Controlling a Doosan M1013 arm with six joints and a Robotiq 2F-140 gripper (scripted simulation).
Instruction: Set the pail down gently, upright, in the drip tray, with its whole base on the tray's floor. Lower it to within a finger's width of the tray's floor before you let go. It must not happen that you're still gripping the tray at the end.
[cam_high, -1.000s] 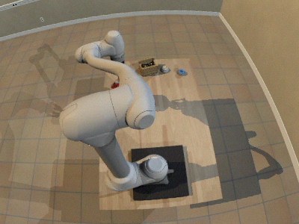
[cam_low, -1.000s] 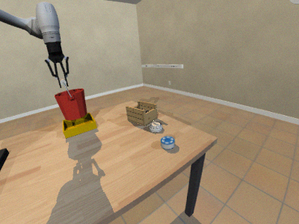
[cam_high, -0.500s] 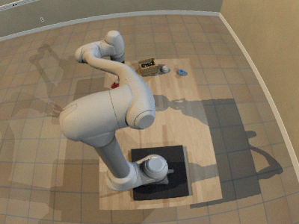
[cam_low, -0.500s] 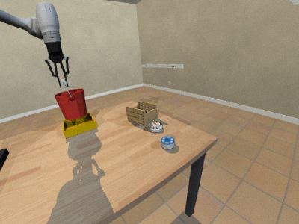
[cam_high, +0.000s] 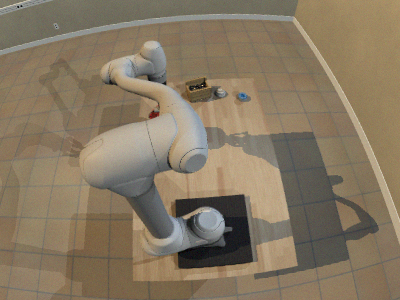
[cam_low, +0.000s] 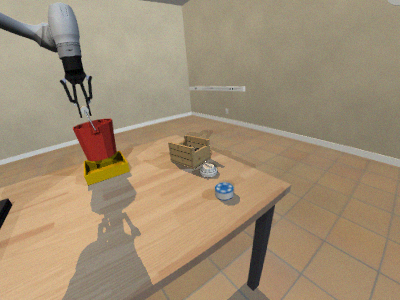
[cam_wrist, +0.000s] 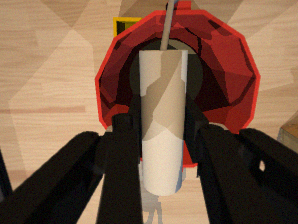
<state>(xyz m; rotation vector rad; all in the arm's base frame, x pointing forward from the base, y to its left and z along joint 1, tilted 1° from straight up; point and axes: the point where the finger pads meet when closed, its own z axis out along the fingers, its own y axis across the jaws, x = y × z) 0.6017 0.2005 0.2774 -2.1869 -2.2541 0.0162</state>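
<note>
Right now the white cylindrical grip is 1 cm ahead of my hand and 3 cm below it. Round my hand: yellow drip tray (2 cm ahead, 30 cm below); then wooden crate (41 cm ahead, 20 cm to the right, 27 cm below); then red pail (1 cm ahead, 9 cm below).
</note>
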